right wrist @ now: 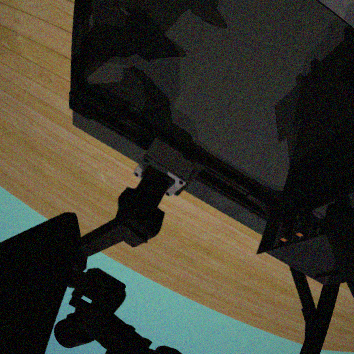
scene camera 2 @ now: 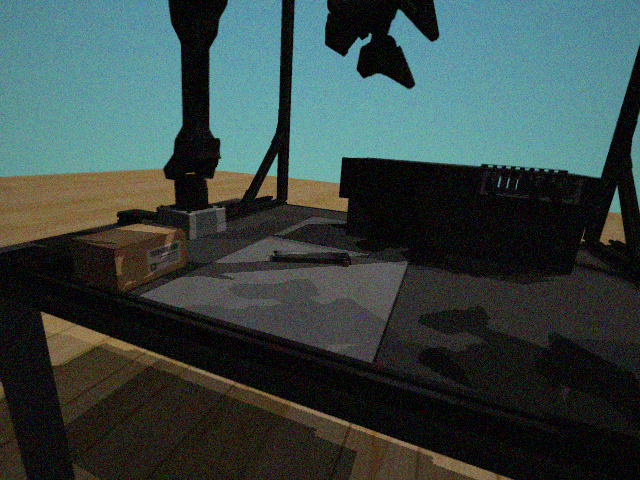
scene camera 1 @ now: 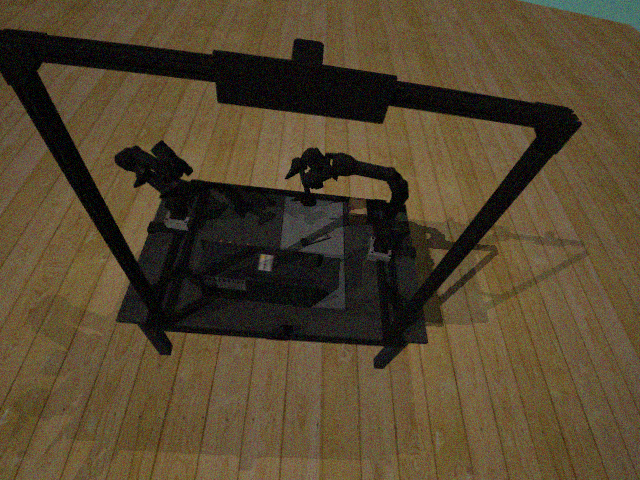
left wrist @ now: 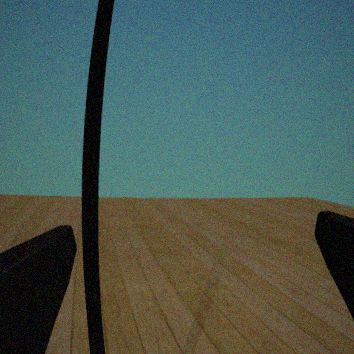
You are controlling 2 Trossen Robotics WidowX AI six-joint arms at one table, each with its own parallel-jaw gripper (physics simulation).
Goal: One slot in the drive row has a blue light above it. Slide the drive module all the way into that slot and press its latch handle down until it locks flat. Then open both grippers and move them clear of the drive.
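Seen in the pictures: left gripper, fingertip midpoint: [scene camera 1: 146, 192] [left wrist: 197, 233]; right gripper, fingertip midpoint: [right wrist: 205, 222] [scene camera 2: 423, 65] [scene camera 1: 288, 189]; left arm's base, link origin: [right wrist: 157, 177] [scene camera 1: 179, 213]; right arm's base, link origin: [scene camera 2: 191, 207] [scene camera 1: 381, 246].
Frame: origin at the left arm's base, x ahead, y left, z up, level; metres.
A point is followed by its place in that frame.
The black drive chassis [scene camera 1: 289, 273] {x 0.524, y -0.273, z 0.104 m} [scene camera 2: 454, 217] {x 0.399, y -0.174, z 0.004 m} stands on the table. Small orange lights [scene camera 1: 230, 241] {x 0.276, y -0.168, z 0.099 m} [right wrist: 299, 234] {x 0.275, y -0.172, z 0.098 m} show along it; no blue light can be made out, and the slots are too dark to tell apart. A long thin dark bar [scene camera 1: 314, 239] {x 0.608, y 0.022, z -0.060 m} [scene camera 2: 310, 257] {x 0.607, y 0.044, z -0.060 m}, which looks like the drive module, lies on the pale mat [scene camera 1: 310, 219] {x 0.577, y 0.145, z -0.070 m} [scene camera 2: 330, 330] {x 0.492, y 0.220, z -0.070 m}, apart from the chassis. My right gripper [scene camera 1: 298, 188] {x 0.466, y 0.024, z 0.236 m} [scene camera 2: 424, 62] {x 0.466, y 0.024, z 0.236 m} [right wrist: 205, 222] {x 0.466, y 0.024, z 0.236 m} is open and empty, high above the mat. My left gripper [left wrist: 197, 233] {x 0.028, y -0.201, z 0.355 m} is open and empty, facing floor and sky.
A cardboard box [scene camera 1: 357, 214] {x 0.796, y 0.175, z -0.012 m} [scene camera 2: 149, 253] {x 0.760, y 0.231, z -0.032 m} stands on the table near the right arm's base. A black gantry frame [scene camera 1: 305, 87] {x 0.518, y -0.468, z 0.963 m} spans over the table, its posts at both sides. A white label [scene camera 1: 265, 262] {x 0.427, y -0.242, z 0.104 m} is on the chassis top. The scene is dim, with shadows on the table.
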